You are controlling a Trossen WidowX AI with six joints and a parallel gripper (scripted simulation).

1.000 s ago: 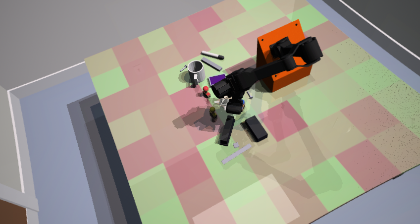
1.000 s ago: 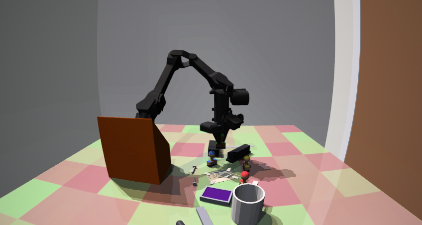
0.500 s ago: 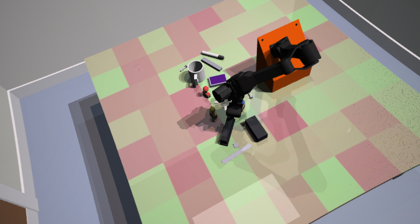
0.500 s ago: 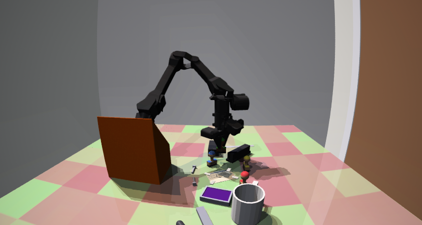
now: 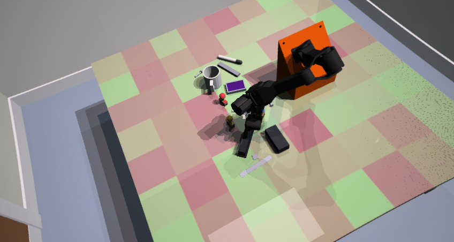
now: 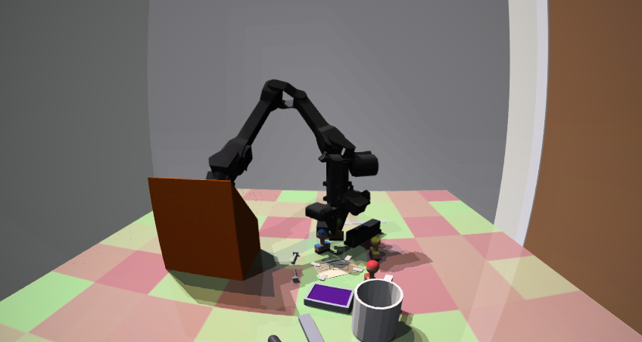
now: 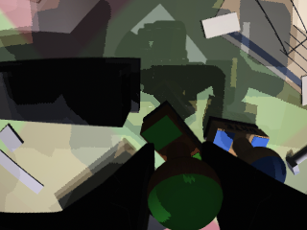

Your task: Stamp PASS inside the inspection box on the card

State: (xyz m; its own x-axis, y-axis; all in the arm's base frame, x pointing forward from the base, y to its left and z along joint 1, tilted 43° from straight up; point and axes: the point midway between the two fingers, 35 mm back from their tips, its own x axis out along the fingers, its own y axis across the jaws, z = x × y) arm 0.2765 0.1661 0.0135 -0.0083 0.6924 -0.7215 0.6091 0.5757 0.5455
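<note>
Right now my gripper tip is right at the green-knobbed stamp. Round my gripper tip: blue stamp: 4 cm behind, 3 cm to the right, 3 cm below; then yellow-knobbed stamp: 10 cm ahead, 6 cm to the right, 3 cm below; then card: 11 cm to the right, 5 cm below.
</note>
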